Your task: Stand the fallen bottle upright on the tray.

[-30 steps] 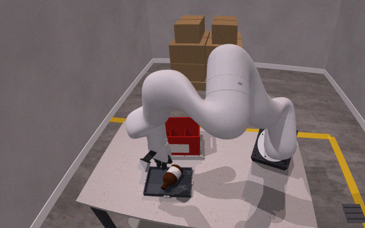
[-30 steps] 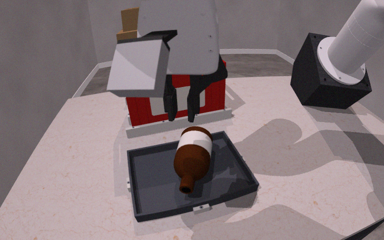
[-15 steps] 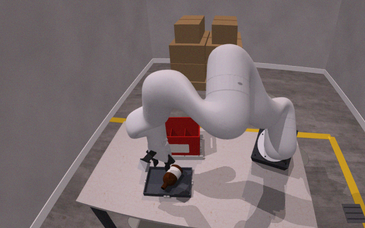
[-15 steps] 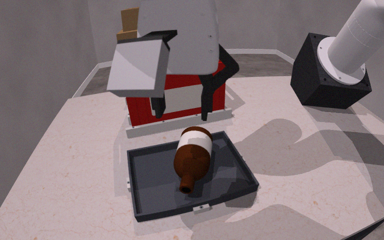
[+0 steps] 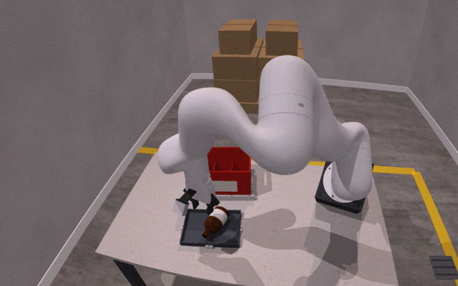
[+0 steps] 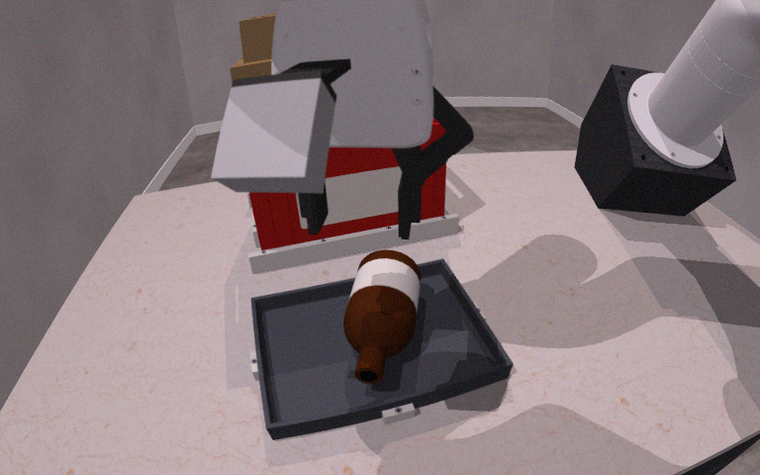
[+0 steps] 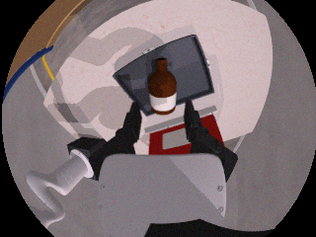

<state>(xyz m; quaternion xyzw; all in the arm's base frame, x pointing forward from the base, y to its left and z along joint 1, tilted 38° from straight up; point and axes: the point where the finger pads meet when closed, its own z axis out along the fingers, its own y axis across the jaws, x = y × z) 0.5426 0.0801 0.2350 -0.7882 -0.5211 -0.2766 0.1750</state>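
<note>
Right now the brown bottle is 16 cm below my hand, 5 cm to the right of it and 2 cm behind it. Also, from my hand: tray (19 cm below, 4 cm to the right); red crate (33 cm to the right, 12 cm below, 1 cm behind).
</note>
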